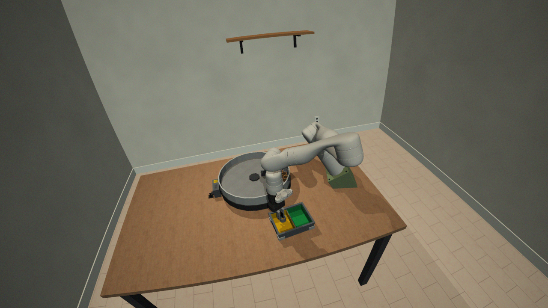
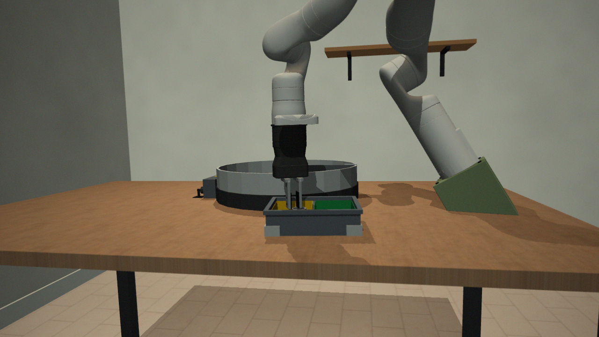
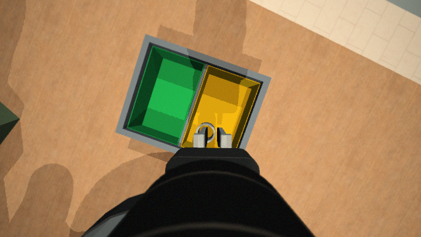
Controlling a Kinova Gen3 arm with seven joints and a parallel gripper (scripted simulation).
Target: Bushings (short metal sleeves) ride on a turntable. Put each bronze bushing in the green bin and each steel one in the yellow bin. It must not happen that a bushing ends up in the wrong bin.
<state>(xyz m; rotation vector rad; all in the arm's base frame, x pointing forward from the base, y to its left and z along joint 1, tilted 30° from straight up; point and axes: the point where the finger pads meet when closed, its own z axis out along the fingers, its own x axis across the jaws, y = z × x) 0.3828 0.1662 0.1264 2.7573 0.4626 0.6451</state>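
The bin lies 40 mm behind my hand, 30 mm to the left of it and 30 mm below it. Round my hand: grey turntable 30 mm ahead, 330 mm to the right.
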